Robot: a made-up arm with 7 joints.
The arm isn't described. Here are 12 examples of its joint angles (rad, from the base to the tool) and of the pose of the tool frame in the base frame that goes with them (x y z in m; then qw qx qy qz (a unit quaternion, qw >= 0)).
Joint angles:
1: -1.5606 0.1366 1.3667 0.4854 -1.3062 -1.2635 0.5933
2: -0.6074 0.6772 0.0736 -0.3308 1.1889 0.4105 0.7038
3: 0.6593 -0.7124 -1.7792 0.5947 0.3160 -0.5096 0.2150
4: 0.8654 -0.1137 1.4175 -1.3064 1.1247 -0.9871 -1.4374
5: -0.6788 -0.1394 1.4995 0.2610 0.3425 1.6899 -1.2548
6: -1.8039 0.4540 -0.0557 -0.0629 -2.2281 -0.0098 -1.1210
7: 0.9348 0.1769 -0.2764 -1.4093 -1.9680 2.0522 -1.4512
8: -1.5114 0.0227 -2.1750 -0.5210 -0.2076 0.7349 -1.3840
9: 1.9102 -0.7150 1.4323 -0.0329 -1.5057 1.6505 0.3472
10: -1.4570 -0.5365 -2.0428 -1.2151 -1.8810 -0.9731 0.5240
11: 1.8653 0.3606 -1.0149 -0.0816 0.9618 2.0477 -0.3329
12: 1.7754 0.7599 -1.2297 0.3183 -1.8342 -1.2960 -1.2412
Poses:
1: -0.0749 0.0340 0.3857 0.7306 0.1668 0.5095 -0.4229
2: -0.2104 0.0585 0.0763 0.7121 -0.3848 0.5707 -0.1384
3: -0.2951 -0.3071 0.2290 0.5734 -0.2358 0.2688 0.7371
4: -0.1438 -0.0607 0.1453 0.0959 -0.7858 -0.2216 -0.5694
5: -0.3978 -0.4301 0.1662 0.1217 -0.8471 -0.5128 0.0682
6: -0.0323 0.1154 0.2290 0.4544 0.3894 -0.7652 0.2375
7: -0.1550 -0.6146 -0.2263 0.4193 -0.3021 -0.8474 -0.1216
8: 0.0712 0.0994 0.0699 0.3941 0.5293 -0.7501 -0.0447
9: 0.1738 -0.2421 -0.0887 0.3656 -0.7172 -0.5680 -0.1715
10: -0.0798 -0.3167 0.2694 0.5964 0.0046 0.4097 0.6902
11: 0.1761 -0.3973 0.2072 0.1313 0.4278 0.8914 -0.0711
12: -0.2083 -0.1572 0.2861 0.0964 0.3511 0.1107 0.9247
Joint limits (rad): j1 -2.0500..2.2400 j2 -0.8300..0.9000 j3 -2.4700..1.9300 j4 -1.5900..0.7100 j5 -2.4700..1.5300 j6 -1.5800..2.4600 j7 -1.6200..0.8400
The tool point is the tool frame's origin. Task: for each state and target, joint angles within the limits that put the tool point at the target. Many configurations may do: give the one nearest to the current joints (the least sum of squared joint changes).
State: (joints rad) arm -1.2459 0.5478 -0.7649 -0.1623 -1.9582 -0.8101 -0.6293
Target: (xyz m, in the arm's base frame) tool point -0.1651 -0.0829 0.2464
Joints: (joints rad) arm -1.7174 0.9000 -0.9591 -0.0703 -2.3566 -0.8626 -0.5764
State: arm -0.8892 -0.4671 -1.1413 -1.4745 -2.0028 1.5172 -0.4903
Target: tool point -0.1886 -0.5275 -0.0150
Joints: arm -0.8594 -0.4147 -1.2701 -1.4976 -2.3537 0.8341 -0.5888
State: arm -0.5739 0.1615 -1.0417 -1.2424 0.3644 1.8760 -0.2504
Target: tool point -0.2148 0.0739 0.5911
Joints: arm -0.7063 0.3795 -0.9566 -1.2616 0.8169 1.9149 -0.2713
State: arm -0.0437 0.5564 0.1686 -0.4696 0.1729 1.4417 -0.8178
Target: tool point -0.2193 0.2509 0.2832
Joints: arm -0.3470 0.6985 0.0052 -0.4710 0.2091 1.7311 -0.7879
